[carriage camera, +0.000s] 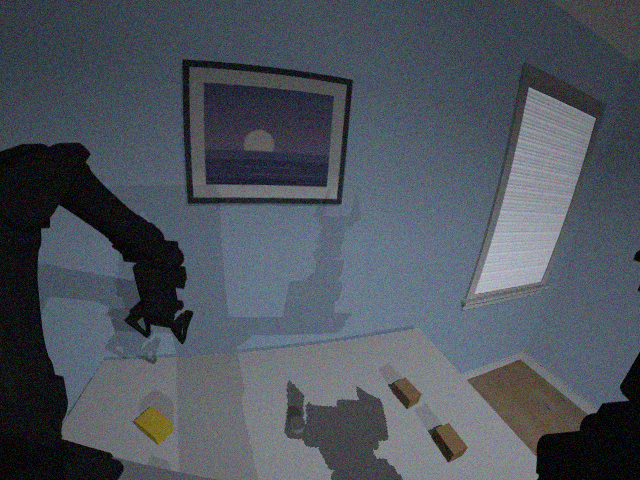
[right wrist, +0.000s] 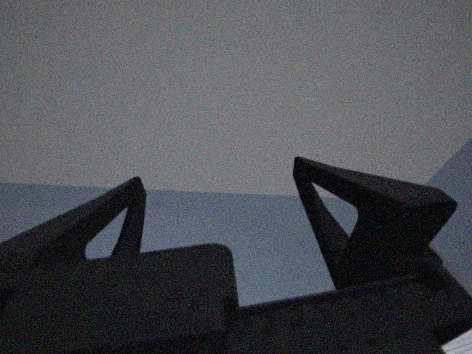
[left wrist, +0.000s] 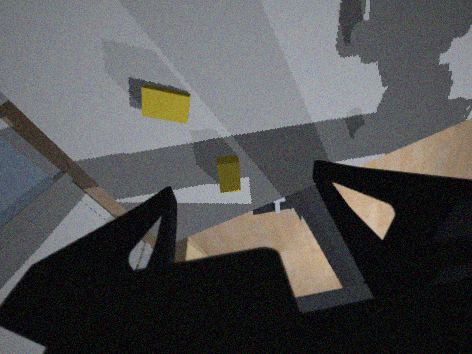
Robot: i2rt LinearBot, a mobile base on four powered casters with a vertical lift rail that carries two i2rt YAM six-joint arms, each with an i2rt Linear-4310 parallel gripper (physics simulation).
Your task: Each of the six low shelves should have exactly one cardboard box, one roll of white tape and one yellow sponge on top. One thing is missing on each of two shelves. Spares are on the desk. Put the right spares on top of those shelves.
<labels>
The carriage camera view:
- left gripper: 165, 339
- desk: 227, 409
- framed sunset picture: 252, 134
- window with blind: 554, 127
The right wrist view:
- right gripper: 219, 175
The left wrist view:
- left gripper: 244, 181
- desk: 280, 91
</labels>
